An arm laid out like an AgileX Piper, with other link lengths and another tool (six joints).
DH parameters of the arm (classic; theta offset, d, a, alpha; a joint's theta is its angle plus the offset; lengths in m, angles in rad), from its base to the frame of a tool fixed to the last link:
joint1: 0 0.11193 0 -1.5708
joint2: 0.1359 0 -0.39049 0
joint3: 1.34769 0 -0.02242 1.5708
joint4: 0 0.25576 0 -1.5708
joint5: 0 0 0 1.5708
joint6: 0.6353 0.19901 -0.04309 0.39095
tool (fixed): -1.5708 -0.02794 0 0
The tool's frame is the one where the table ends.
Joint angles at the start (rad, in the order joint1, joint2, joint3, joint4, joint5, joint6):
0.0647, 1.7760, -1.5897, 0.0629, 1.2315, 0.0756
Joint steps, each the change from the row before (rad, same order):
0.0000, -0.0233, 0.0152, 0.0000, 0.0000, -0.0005
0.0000, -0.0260, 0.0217, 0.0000, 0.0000, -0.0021
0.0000, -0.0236, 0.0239, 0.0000, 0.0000, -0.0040
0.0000, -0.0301, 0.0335, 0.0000, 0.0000, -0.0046
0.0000, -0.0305, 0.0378, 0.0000, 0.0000, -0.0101
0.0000, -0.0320, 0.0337, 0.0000, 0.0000, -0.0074
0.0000, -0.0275, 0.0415, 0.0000, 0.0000, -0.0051
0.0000, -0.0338, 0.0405, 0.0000, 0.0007, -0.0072
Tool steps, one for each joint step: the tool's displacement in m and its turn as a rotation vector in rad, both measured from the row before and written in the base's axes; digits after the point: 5 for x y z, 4 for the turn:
-0.00728, -0.00045, 0.00568, 0.0004, -0.0081, 0.0005
-0.00895, -0.00050, 0.00452, -0.0002, -0.0044, 0.0020
-0.00882, -0.00041, 0.00247, -0.0010, 0.0000, 0.0039
-0.01182, -0.00058, 0.00183, -0.0013, 0.0030, 0.0044
-0.01260, -0.00042, 0.00024, -0.0029, 0.0065, 0.0098
-0.01240, -0.00051, 0.00186, -0.0018, 0.0011, 0.0072
-0.01280, -0.00063, -0.00293, -0.0021, 0.0136, 0.0050
-0.01418, -0.00063, -0.00052, -0.0020, 0.0069, 0.0071

